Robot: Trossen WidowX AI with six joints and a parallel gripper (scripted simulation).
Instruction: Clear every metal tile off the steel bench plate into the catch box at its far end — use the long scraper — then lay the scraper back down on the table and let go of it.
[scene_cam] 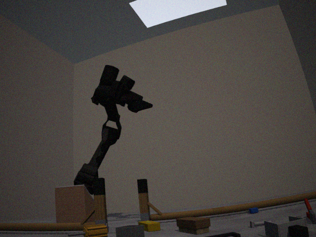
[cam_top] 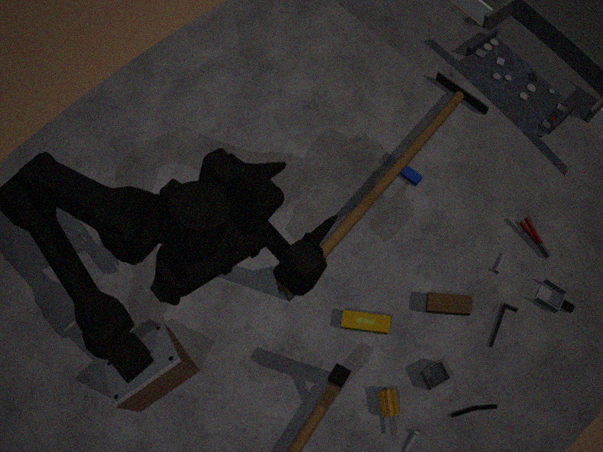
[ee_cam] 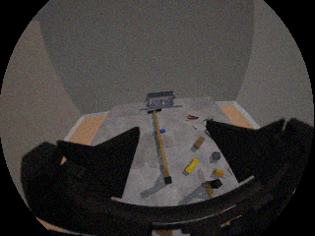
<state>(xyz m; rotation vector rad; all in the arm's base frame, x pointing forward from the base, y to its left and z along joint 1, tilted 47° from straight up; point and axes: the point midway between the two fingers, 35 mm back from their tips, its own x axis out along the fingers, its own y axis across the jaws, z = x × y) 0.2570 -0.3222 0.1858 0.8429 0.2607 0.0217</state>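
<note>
The long scraper lies 33 cm below my gripper tip, 23 cm ahead of it and 3 cm to the left of it. Round my gripper tip: grey box: 39 cm below, 29 cm to the right, 1 cm ahead; then yellow-handled tool: 38 cm below, 27 cm to the right, 9 cm behind; then yellow block: 38 cm below, 13 cm to the right.
</note>
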